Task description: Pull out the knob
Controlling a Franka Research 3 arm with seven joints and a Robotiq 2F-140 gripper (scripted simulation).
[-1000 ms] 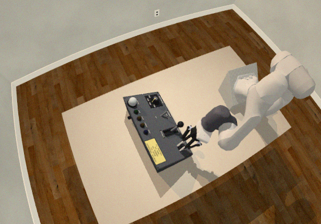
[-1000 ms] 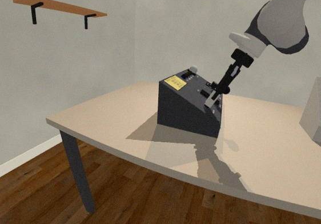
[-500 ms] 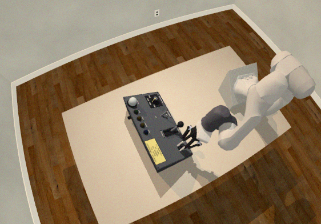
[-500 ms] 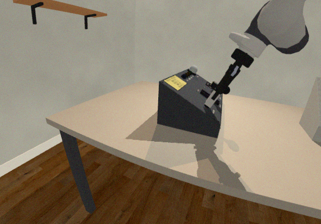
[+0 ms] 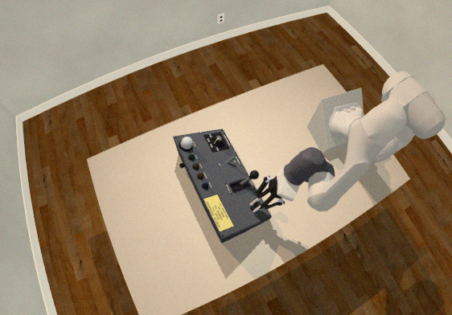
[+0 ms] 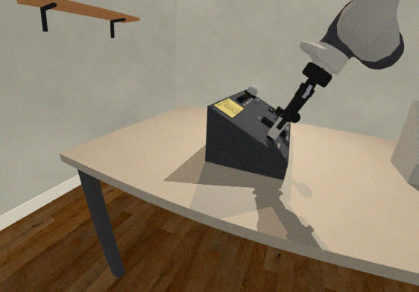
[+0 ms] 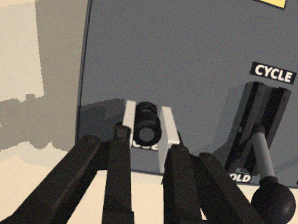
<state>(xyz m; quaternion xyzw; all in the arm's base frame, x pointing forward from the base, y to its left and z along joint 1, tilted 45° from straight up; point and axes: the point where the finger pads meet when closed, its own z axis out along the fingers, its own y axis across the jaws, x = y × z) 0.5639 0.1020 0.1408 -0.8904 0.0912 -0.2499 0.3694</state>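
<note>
The cycle lever lies 10 mm behind my hand, 120 mm to the right of it and 10 mm below it. The rest, counted from my hand: dark grey console (50 mm ahead, 180 mm to the right, 40 mm below); check toggle (10 mm ahead, 240 mm to the right, 30 mm below); black mode knob (10 mm ahead, 20 mm below).
</note>
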